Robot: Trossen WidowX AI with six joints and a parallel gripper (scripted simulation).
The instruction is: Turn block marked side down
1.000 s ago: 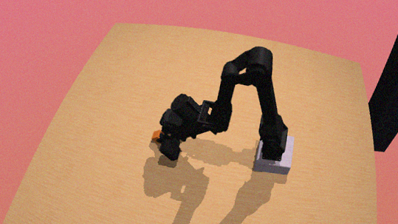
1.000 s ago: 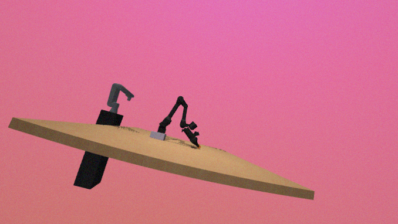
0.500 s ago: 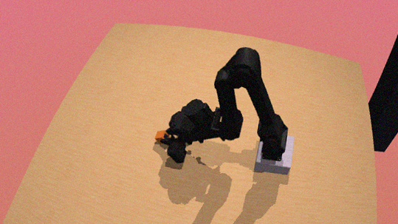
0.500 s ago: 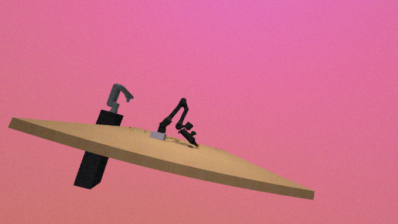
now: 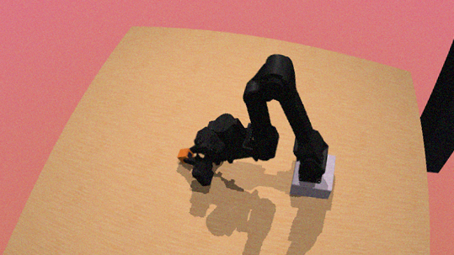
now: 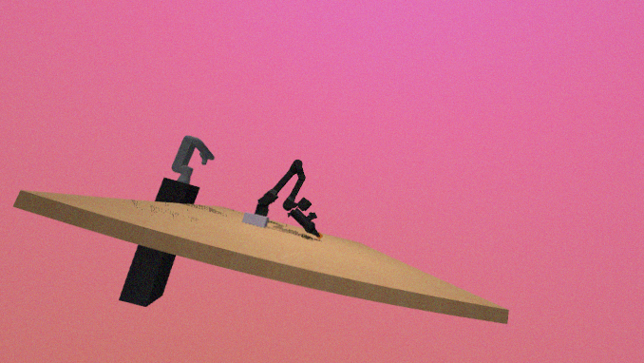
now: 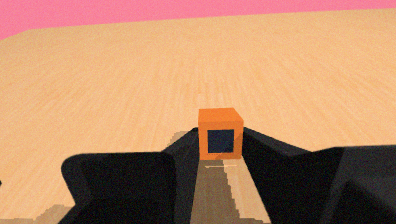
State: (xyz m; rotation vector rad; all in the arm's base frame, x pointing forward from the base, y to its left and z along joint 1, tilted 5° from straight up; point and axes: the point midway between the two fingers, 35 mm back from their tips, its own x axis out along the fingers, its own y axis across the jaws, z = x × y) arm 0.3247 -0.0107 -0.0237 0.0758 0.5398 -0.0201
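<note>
Right now my gripper tip is 10 mm past the orange block.
</note>
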